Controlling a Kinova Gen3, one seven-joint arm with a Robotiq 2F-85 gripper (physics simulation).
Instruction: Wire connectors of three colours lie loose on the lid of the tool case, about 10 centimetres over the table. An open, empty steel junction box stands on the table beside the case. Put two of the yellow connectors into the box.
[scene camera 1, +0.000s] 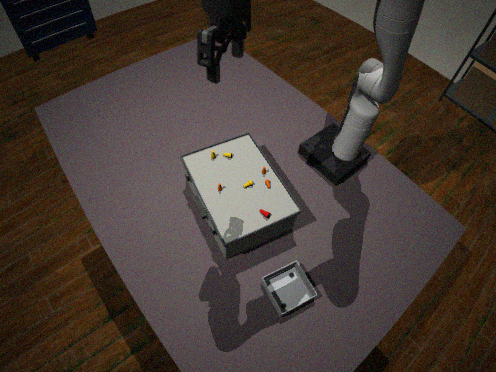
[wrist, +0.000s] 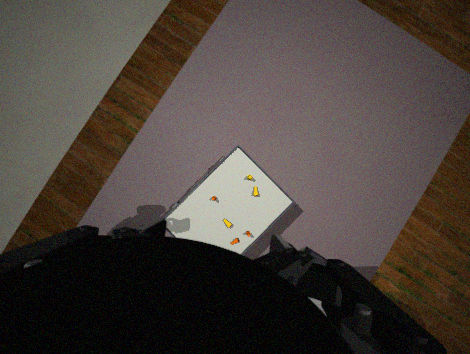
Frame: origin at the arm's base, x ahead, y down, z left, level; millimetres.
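Where they show: gripper, fingertip midpoint: (scene camera 1: 226, 68) (wrist: 217, 239); arm's base at its link origin: (scene camera 1: 344, 150).
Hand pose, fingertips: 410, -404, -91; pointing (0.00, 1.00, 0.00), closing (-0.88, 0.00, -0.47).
Note:
Things, the pixels of their top centre, and the offset from my fingertips, as dx, dy, dz.
- second yellow connector at its top centre: (wrist: 256, 191) (scene camera 1: 227, 152) -45, +329, -59
- third yellow connector at its top centre: (scene camera 1: 248, 182) (wrist: 227, 223) -32, +329, +54
- open steel junction box at its top centre: (scene camera 1: 289, 286) +32, +408, +320
- red connector at its top centre: (scene camera 1: 265, 211) -15, +328, +148
One yellow connector (scene camera 1: 213, 155) (wrist: 250, 177) stands near the far end of the tool case's pale lid (scene camera 1: 200, 167) (wrist: 272, 206). A second yellow connector (scene camera 1: 228, 155) (wrist: 255, 192) lies close beside it. A third yellow connector (scene camera 1: 248, 184) (wrist: 228, 223) lies nearer the lid's middle. The open steel junction box (scene camera 1: 296, 291) stands on the table in front of the case in the scene view, with dark spots inside and no connectors visible; it does not show in the wrist view. My gripper (scene camera 1: 225, 66) (wrist: 217, 239) is open and empty, high above the table, beyond the case's far end.
Three orange connectors (scene camera 1: 220, 188) (scene camera 1: 264, 171) (scene camera 1: 268, 184) (wrist: 214, 198) (wrist: 248, 233) (wrist: 235, 241) lie or stand on the lid. A red connector (scene camera 1: 265, 213) lies near its front edge. The arm's base (scene camera 1: 337, 162) stands right of the case.

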